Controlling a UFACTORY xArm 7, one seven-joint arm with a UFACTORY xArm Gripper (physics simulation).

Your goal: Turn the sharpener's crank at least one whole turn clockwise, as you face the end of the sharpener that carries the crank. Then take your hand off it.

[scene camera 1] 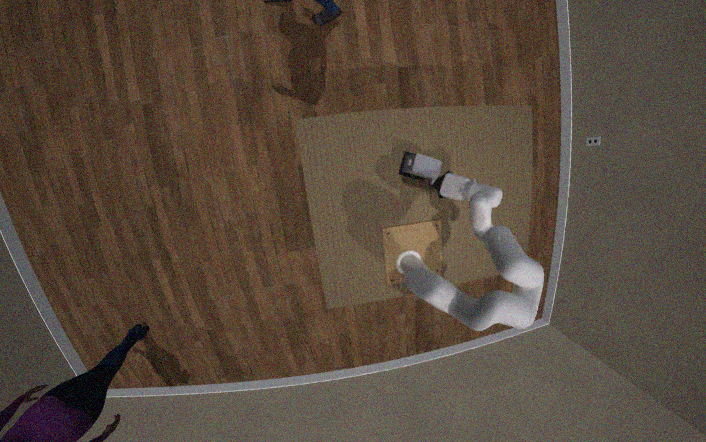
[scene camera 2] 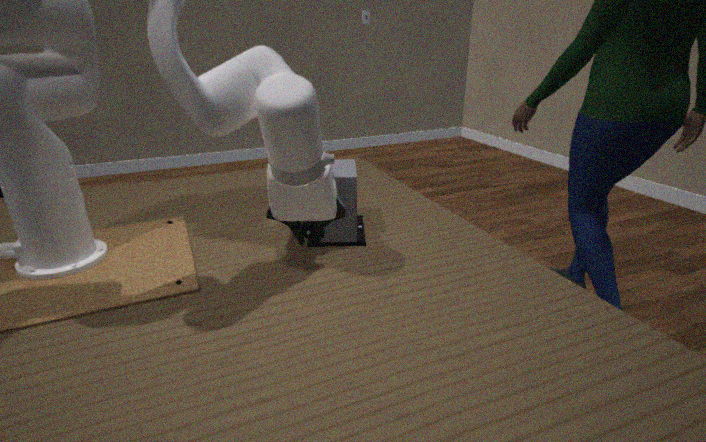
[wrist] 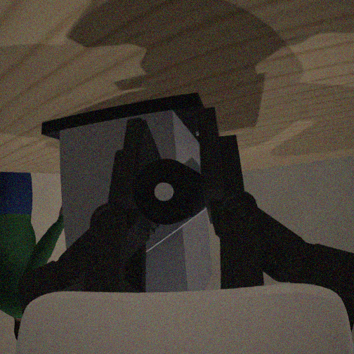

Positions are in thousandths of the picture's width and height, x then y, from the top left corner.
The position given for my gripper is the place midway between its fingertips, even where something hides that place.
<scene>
In view: my gripper (scene camera 2: 440,540) and a crank knob (wrist: 530,566).
</scene>
